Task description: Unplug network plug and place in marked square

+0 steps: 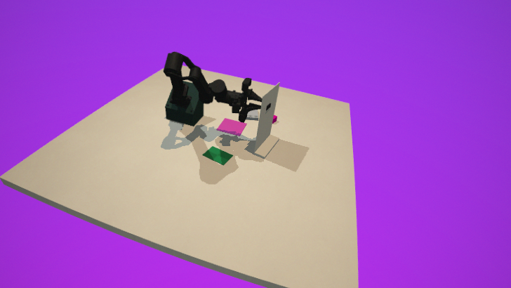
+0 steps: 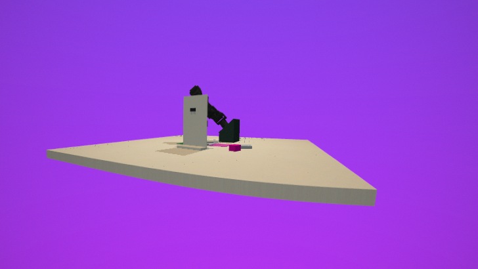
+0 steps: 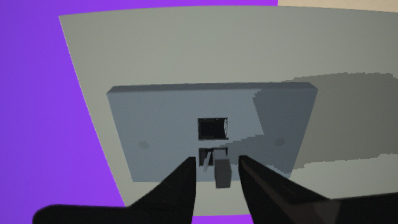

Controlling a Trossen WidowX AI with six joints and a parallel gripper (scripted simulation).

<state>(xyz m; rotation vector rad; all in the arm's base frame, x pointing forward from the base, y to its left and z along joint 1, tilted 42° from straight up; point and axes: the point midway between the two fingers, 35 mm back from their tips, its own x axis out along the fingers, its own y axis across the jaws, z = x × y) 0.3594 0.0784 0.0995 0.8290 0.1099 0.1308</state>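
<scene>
Right now the grey network plug is 1 cm ahead of my gripper tip. From my gripper tip the other things lie so: magenta marked square (16 cm behind, 7 cm to the left, 20 cm below); upright grey panel (3 cm ahead, 1 cm to the right, 8 cm below).
</scene>
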